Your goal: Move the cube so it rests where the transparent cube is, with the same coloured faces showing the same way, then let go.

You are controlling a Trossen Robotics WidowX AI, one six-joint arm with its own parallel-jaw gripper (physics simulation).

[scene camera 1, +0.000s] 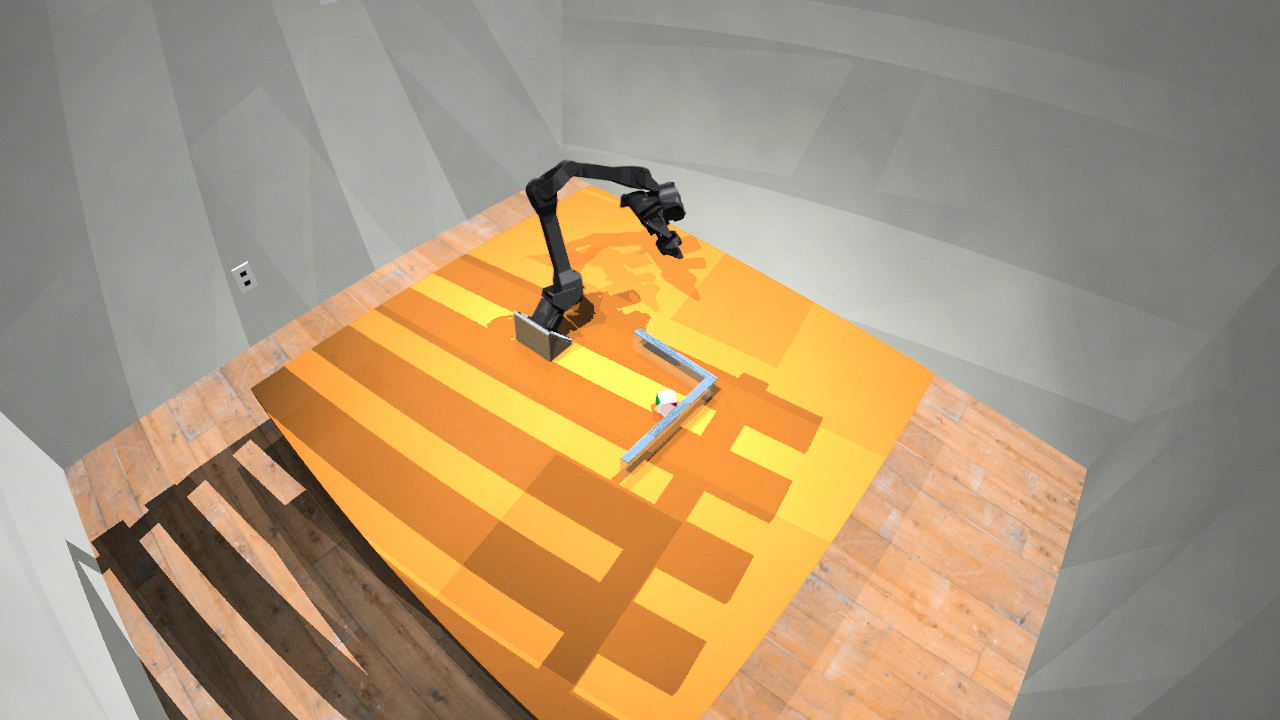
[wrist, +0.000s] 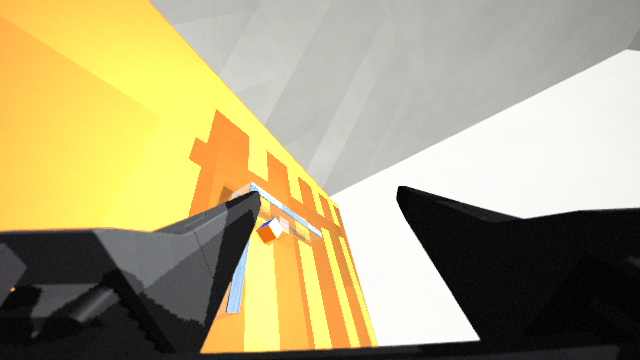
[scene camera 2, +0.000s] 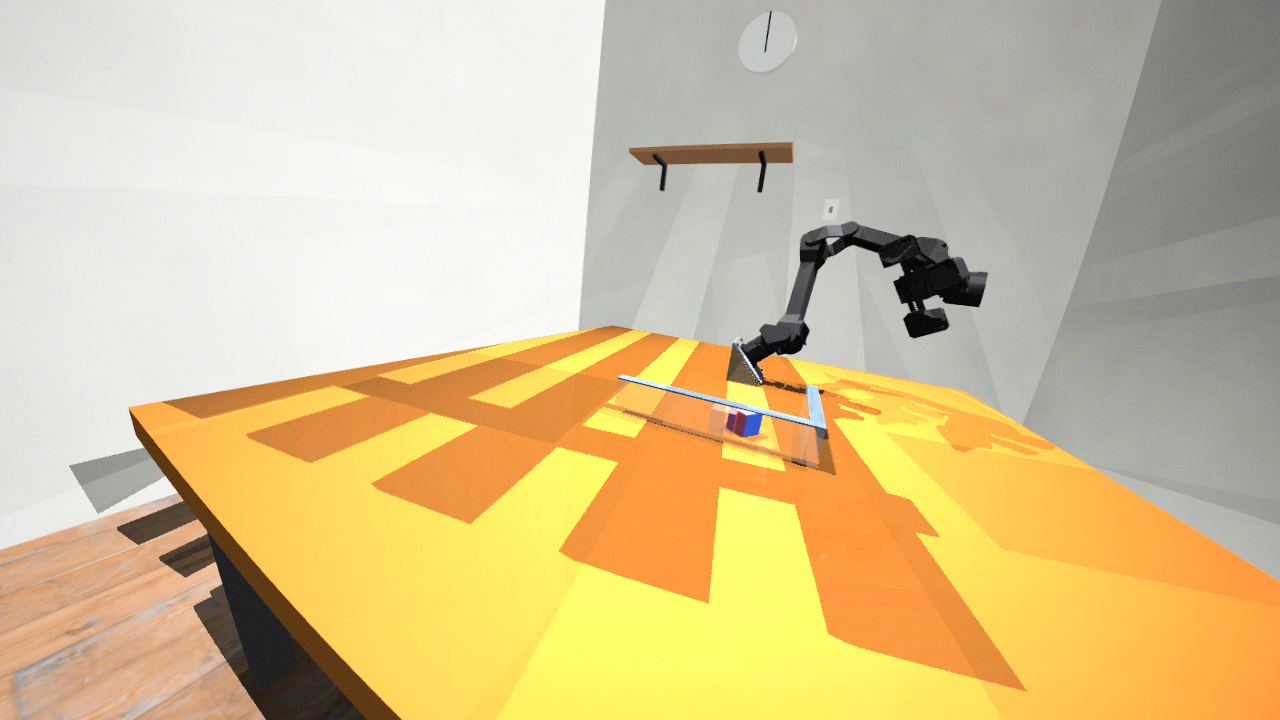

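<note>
The cube rests on the table by the long side of a low wall. It shows white and green faces in scene camera 1, blue and red in scene camera 2, and orange, white and blue in the wrist view. The pale transparent cube is right beside it, partly overlapping it in view. Its face colours are hard to tell. My gripper is open and empty, high above the table and well away from the cube.
A see-through L-shaped wall with a blue top rail stands on the orange table. Its corner is near the cubes. The arm's base plate stands beyond the wall's open side.
</note>
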